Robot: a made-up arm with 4 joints.
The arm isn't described. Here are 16 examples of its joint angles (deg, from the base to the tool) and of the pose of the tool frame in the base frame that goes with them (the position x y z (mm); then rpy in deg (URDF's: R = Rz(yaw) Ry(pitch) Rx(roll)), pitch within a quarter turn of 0, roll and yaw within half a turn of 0).
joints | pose
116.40 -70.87 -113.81 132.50 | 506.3 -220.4 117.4 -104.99 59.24 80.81
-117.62 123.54 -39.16 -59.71 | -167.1 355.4 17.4 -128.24 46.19 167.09
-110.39 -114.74 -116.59 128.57 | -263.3 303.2 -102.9 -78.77 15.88 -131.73
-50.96 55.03 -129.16 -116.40 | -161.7 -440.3 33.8 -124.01 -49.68 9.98
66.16 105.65 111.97 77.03 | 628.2 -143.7 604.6 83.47 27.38 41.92
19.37 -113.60 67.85 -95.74 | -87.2 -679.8 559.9 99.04 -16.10 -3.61
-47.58 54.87 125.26 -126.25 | -352.1 -357.6 -82.9 -109.51 -6.01 104.51
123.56 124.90 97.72 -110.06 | 667.7 96.9 -28.2 -82.40 -54.48 -68.98
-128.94 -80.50 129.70 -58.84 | -457.1 635.9 583.3 96.61 -23.68 -92.29
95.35 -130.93 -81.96 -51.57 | 432.8 -47.0 582.3 95.26 2.21 -78.36
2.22 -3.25 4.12 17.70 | -221.4 -208.9 421.4 2.94 -4.35 19.93
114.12 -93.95 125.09 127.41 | 354.9 325.2 -5.1 -87.01 40.61 -28.91
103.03 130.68 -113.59 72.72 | 449.1 275.0 563.7 73.86 -20.19 -52.94
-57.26 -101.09 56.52 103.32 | -568.4 -372.3 -97.9 -96.59 22.47 87.23
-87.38 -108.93 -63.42 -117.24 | -547.4 356.4 520.0 101.58 43.70 126.01
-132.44 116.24 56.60 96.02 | -582.2 332.1 574.8 104.65 15.84 -97.76
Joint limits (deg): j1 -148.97..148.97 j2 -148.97..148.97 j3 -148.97..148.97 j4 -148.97..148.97
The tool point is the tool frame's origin. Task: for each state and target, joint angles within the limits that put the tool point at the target. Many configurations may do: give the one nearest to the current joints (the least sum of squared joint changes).
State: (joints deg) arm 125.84 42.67 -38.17 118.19
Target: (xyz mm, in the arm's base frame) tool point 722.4 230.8 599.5
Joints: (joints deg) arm 125.54 26.46 -22.39 120.22
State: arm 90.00 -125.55 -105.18 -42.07
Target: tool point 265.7 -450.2 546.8
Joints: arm 58.74 -147.01 -89.11 -63.92
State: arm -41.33 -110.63 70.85 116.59
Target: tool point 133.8 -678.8 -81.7
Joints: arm 7.39 -106.29 55.04 105.96
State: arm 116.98 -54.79 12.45 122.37
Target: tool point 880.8 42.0 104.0
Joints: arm 111.53 -54.82 10.33 131.73
